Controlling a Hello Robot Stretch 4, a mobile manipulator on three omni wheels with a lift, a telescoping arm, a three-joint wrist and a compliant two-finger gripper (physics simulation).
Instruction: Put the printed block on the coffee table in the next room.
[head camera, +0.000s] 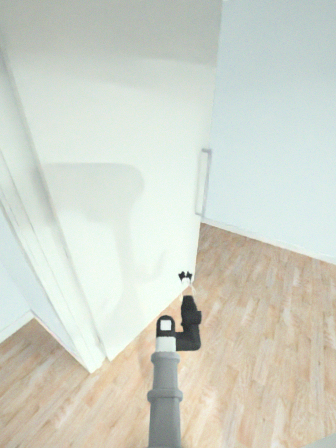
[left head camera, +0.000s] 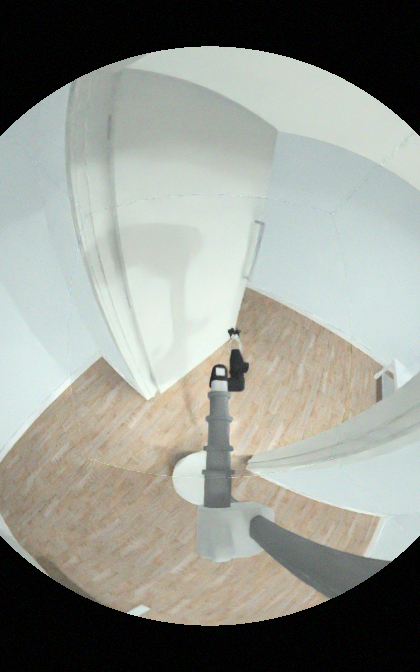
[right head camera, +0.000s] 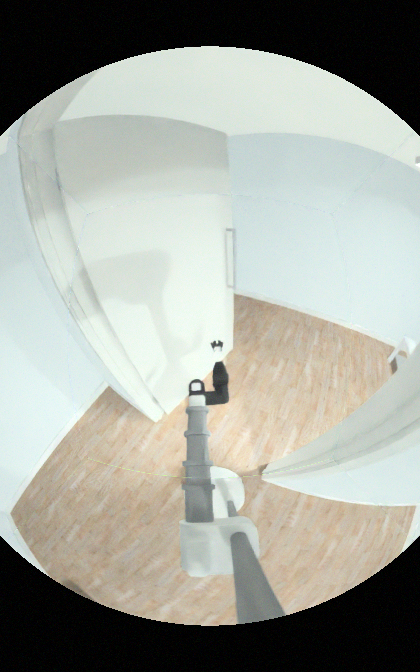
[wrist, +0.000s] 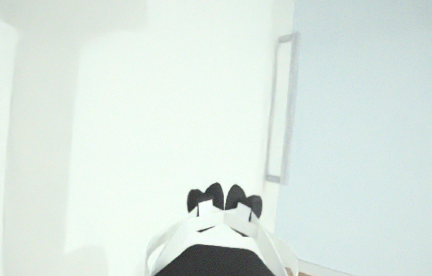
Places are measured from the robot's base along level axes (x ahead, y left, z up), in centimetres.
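Where they show: gripper, fingertip midpoint: (head camera: 185, 271) (wrist: 224, 199).
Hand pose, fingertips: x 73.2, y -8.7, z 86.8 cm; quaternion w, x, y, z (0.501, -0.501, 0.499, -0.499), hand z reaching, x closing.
Note:
After its pixels a point has its place.
My gripper (head camera: 185, 276) {z 86.8, x 73.2, y -8.7 cm} (left head camera: 234, 332) (right head camera: 216, 345) (wrist: 224, 199) {z 86.8, x 73.2, y -8.7 cm} is shut, its two black fingertips close together with no block seen between them. It is at the end of the extended arm, in front of a white door (head camera: 150, 125) {z 144.5, x 106.7, y 7.5 cm} (left head camera: 210, 210) (right head camera: 195, 220) (wrist: 165, 110) {z 97.3, x 108.3, y 6.1 cm}. The door's grey bar handle (head camera: 206, 182) {z 107.1, x 135.4, y -26.9 cm} (left head camera: 258, 250) (right head camera: 233, 257) (wrist: 289, 110) {z 103.0, x 135.3, y -26.7 cm} is beyond the fingertips, above them and to the right in the wrist view. The printed block and the coffee table do not show in a form I can make out.
A white door frame (head camera: 75, 320) {z 57.3, x 66.1, y 47.5 cm} (left head camera: 135, 370) (right head camera: 145, 400) stands at the left. Another wall edge (left head camera: 320, 445) (right head camera: 330, 440) juts in at the right, near my base. A small white piece of furniture (left head camera: 395, 372) (right head camera: 404, 350) stands partly hidden behind it.

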